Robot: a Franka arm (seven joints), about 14 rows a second.
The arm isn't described. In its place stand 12 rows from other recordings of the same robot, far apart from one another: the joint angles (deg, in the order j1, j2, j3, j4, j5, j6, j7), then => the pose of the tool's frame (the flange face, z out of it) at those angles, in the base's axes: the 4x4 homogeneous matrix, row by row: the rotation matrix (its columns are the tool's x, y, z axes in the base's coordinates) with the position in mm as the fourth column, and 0 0 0 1 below.
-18.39 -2.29 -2.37 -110.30 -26.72 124.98 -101.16 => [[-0.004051 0.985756 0.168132 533.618], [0.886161 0.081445 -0.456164 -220.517], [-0.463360 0.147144 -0.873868 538.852], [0 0 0 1]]
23.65 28.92 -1.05 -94.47 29.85 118.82 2.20 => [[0.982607 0.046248 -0.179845 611.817], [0.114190 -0.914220 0.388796 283.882], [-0.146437 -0.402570 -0.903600 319.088], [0 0 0 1]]
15.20 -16.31 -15.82 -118.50 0.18 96.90 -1.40 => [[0.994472 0.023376 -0.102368 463.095], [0.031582 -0.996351 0.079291 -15.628], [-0.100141 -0.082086 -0.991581 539.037], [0 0 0 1]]
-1.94 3.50 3.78 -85.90 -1.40 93.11 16.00 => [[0.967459 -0.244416 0.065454 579.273], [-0.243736 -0.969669 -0.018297 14.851], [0.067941 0.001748 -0.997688 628.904], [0 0 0 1]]
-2.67 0.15 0.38 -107.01 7.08 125.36 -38.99 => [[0.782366 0.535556 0.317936 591.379], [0.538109 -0.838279 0.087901 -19.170], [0.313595 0.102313 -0.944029 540.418], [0 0 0 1]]
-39.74 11.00 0.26 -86.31 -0.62 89.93 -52.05 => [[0.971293 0.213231 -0.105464 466.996], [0.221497 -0.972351 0.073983 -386.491], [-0.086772 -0.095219 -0.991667 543.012], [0 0 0 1]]
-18.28 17.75 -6.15 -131.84 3.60 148.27 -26.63 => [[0.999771 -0.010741 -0.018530 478.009], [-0.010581 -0.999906 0.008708 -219.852], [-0.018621 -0.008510 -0.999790 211.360], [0 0 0 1]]
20.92 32.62 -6.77 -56.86 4.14 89.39 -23.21 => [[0.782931 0.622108 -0.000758 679.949], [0.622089 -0.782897 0.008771 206.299], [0.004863 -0.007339 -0.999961 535.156], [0 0 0 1]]
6.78 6.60 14.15 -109.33 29.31 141.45 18.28 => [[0.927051 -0.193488 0.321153 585.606], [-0.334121 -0.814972 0.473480 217.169], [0.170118 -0.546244 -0.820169 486.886], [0 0 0 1]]
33.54 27.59 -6.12 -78.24 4.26 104.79 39.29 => [[0.976658 -0.213465 -0.023904 609.623], [-0.213212 -0.976923 0.012729 338.622], [-0.026069 -0.007336 -0.999633 442.317], [0 0 0 1]]
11.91 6.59 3.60 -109.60 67.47 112.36 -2.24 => [[0.965766 -0.254421 -0.050652 560.069], [-0.079390 -0.475756 0.875987 216.941], [-0.246967 -0.841977 -0.479668 466.166], [0 0 0 1]]
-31.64 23.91 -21.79 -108.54 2.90 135.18 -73.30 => [[0.938253 0.343194 -0.043576 391.511], [0.335284 -0.933121 -0.129881 -501.885], [-0.085236 0.107251 -0.990572 304.724], [0 0 0 1]]
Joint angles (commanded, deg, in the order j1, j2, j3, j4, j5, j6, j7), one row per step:
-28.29, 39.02, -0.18, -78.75, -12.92, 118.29, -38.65
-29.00, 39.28, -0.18, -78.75, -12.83, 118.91, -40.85
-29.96, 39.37, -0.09, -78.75, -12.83, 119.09, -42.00
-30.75, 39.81, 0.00, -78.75, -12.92, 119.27, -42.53
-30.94, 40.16, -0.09, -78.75, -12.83, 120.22, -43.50
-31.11, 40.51, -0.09, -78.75, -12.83, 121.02, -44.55
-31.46, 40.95, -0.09, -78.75, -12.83, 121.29, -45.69
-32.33, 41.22, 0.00, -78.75, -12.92, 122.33, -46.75
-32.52, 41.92, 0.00, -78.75, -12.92, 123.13, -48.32
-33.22, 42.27, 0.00, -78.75, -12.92, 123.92, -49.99
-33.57, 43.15, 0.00, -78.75, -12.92, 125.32, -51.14
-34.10, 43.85, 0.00, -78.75, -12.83, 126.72, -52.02
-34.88, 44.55, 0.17, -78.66, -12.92, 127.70, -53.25
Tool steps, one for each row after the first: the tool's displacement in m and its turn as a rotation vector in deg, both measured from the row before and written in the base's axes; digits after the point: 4 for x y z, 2 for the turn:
-0.0034, -0.0080, -0.0024, 0.13, 0.03, 1.53
-0.0055, -0.0099, -0.0009, 0.11, 0.10, 0.27
-0.0046, -0.0079, -0.0053, 0.17, 0.33, -0.12
-0.0001, -0.0032, -0.0030, -0.12, -0.38, 0.84
0.0001, -0.0021, -0.0033, -0.08, -0.22, 1.02
-0.0021, -0.0038, -0.0052, 0.19, 0.35, 0.82
-0.0039, -0.0091, -0.0019, -0.25, -0.49, 0.48
-0.0004, -0.0022, -0.0078, 0.12, 0.18, 1.50
-0.0038, -0.0078, -0.0033, -0.06, -0.09, 1.09
-0.0008, -0.0040, -0.0091, -0.08, -0.28, 1.04
-0.0021, -0.0059, -0.0068, -0.14, -0.52, 0.55
-0.0035, -0.0072, -0.0068, -0.03, -0.14, 0.78

